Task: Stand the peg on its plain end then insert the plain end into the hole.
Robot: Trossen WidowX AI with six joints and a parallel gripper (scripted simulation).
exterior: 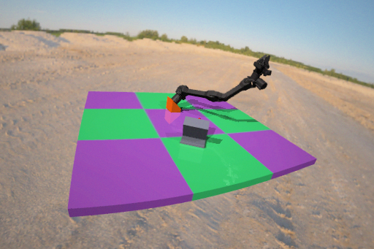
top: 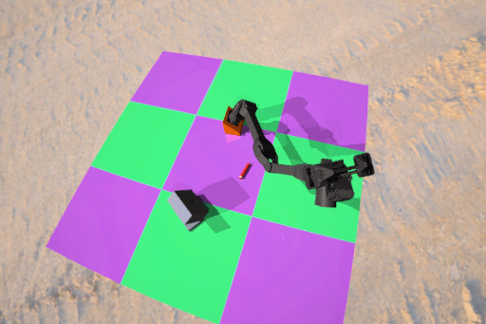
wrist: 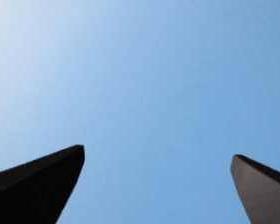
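Now: gripper tip 520 mm above the peg, 320 mm to the left of it and 170 mm past it. Also, from my gripper tip: grey sloped panel (510 mm to the right, 460 mm below, 30 mm ahead).
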